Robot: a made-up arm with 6 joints. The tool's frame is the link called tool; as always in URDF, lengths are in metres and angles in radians.
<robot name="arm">
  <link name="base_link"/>
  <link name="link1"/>
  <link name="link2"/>
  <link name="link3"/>
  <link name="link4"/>
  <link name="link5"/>
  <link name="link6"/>
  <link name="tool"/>
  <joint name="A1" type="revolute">
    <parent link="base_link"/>
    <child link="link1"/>
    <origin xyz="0 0 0.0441" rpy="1.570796 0 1.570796"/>
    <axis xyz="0 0 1"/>
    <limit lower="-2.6" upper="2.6"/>
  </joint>
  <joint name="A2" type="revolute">
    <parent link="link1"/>
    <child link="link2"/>
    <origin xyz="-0.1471 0.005 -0.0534" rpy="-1.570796 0 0"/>
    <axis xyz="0 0 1"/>
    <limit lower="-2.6" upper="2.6"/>
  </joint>
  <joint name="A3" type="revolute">
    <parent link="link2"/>
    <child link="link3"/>
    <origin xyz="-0.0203 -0.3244 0.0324" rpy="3.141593 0 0"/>
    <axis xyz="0 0 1"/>
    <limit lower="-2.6" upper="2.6"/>
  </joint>
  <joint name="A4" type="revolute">
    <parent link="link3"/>
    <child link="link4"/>
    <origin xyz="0.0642 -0.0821 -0.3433" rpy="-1.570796 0 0"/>
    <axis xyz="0 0 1"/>
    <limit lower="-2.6" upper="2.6"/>
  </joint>
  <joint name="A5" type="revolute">
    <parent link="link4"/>
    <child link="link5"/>
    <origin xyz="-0.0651 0.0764 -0.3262" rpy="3.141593 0 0"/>
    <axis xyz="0 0 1"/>
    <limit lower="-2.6" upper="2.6"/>
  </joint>
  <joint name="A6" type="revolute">
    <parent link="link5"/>
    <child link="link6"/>
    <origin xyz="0.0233 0.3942 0.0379" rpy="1.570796 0 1.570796"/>
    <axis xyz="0 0 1"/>
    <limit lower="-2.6" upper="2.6"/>
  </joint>
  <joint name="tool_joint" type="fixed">
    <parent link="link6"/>
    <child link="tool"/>
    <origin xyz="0.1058 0.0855 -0.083" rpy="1.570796 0 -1.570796"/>
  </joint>
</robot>
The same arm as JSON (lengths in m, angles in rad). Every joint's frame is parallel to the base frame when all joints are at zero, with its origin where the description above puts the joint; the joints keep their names.
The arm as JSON. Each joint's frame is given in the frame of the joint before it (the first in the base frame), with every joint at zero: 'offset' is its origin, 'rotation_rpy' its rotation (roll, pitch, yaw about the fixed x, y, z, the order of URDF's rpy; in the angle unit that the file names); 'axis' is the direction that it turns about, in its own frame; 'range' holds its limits. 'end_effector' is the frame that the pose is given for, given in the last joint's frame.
{
  "length_unit": "m",
  "angle_unit": "rad",
  "chain": [
    {
      "id": "A1",
      "offset": [
        0.0,
        0.0,
        0.0441
      ],
      "rotation_rpy": [
        0.0,
        0.0,
        0.0
      ],
      "axis": [
        1.0,
        0.0,
        0.0
      ],
      "range": [
        -2.6,
        2.6
      ]
    },
    {
      "id": "A2",
      "offset": [
        -0.0534,
        -0.1471,
        0.005
      ],
      "rotation_rpy": [
        0.0,
        0.0,
        0.0
      ],
      "axis": [
        0.0,
        0.0,
        1.0
      ],
      "range": [
        -2.6,
        2.6
      ]
    },
    {
      "id": "A3",
      "offset": [
        0.3244,
        -0.0203,
        0.0324
      ],
      "rotation_rpy": [
        0.0,
        0.0,
        0.0
      ],
      "axis": [
        0.0,
        0.0,
        -1.0
      ],
      "range": [
        -2.6,
        2.6
      ]
    },
    {
      "id": "A4",
      "offset": [
        -0.0821,
        0.0642,
        0.3433
      ],
      "rotation_rpy": [
        0.0,
        0.0,
        0.0
      ],
      "axis": [
        1.0,
        0.0,
        0.0
      ],
      "range": [
        -2.6,
        2.6
      ]
    },
    {
      "id": "A5",
      "offset": [
        -0.3262,
        -0.0651,
        0.0764
      ],
      "rotation_rpy": [
        0.0,
        0.0,
        0.0
      ],
      "axis": [
        -1.0,
        0.0,
        0.0
      ],
      "range": [
        -2.6,
        2.6
      ]
    },
    {
      "id": "A6",
      "offset": [
        -0.0379,
        0.0233,
        -0.3942
      ],
      "rotation_rpy": [
        0.0,
        0.0,
        0.0
      ],
      "axis": [
        0.0,
        1.0,
        0.0
      ],
      "range": [
        -2.6,
        2.6
      ]
    }
  ],
  "end_effector": {
    "offset": [
      -0.0855,
      -0.083,
      -0.1058
    ],
    "rotation_rpy": [
      0.0,
      0.0,
      0.0
    ]
  }
}

